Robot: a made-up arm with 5 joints.
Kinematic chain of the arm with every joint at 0, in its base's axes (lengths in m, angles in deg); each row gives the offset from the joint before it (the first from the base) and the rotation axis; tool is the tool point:
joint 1: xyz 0 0 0.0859 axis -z
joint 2: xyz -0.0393 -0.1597 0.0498 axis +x
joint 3: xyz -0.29 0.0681 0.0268 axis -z
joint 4: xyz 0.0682 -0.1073 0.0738 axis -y
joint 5: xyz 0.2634 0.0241 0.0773 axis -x
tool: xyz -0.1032 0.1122 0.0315
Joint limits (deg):
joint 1: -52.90..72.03
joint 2: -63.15..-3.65
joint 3: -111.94..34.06
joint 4: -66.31..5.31
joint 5: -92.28..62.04
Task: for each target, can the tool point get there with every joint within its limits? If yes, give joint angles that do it. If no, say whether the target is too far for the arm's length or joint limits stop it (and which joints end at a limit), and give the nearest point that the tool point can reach.
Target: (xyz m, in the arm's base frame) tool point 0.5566 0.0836 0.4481
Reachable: no: joint limits stop it (at a limit: joint 1, joint 5) | nearest point 0.1396 0.2000 0.2904 | short by 0.461 m
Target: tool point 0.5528 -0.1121 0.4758
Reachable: no: joint limits stop it (at a limit: joint 1, joint 2, joint 5) | nearest point 0.1765 -0.2241 0.3277 | short by 0.420 m
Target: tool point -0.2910 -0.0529 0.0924
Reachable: yes | joints -40.70 -18.75 -65.28 -42.98 8.58
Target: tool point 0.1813 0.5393 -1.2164
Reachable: no: too far | nearest point -0.0418 0.3381 -0.1991 | short by 1.061 m
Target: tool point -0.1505 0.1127 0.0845
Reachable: yes | joints -20.09 -56.98 -40.15 -14.27 -48.95
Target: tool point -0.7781 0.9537 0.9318
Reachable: no: too far | nearest point -0.2739 0.3357 0.3835 | short by 0.968 m
